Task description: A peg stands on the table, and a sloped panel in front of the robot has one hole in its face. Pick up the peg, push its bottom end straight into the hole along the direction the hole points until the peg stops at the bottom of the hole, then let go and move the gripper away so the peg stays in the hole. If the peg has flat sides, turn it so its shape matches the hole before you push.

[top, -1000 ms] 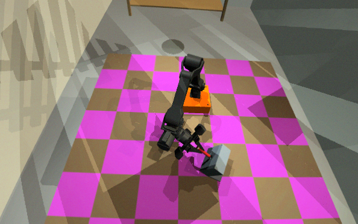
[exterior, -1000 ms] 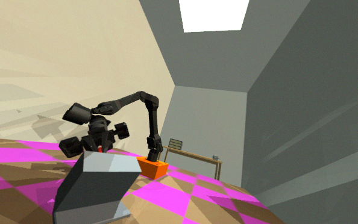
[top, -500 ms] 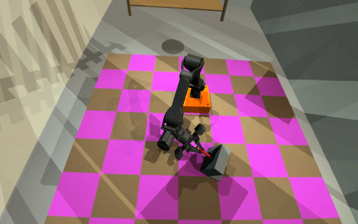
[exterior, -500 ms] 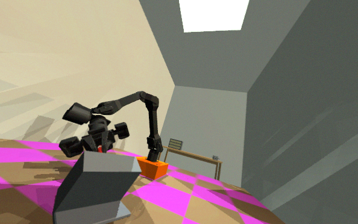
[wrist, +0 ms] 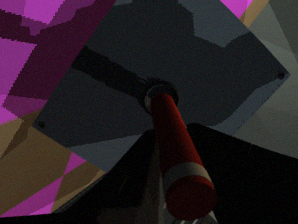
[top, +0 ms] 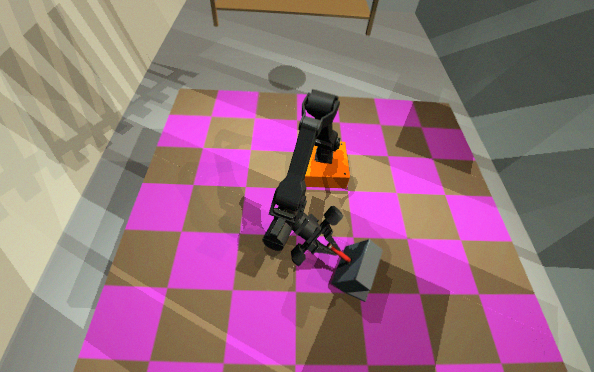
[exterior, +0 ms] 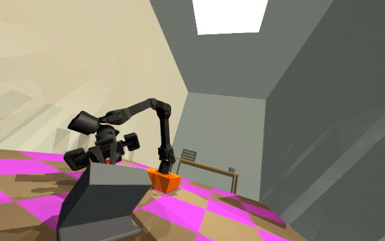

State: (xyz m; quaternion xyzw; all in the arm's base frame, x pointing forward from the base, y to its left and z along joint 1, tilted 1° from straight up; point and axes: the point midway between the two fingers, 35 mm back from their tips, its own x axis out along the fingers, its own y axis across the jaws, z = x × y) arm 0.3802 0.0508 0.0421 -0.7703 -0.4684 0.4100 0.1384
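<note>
The grey sloped panel is 2 cm ahead of my gripper tip, 6 cm to the left of it and 4 cm below it. The rest, counted from my gripper tip: round red peg: 1 cm to the right, 1 cm above.
</note>
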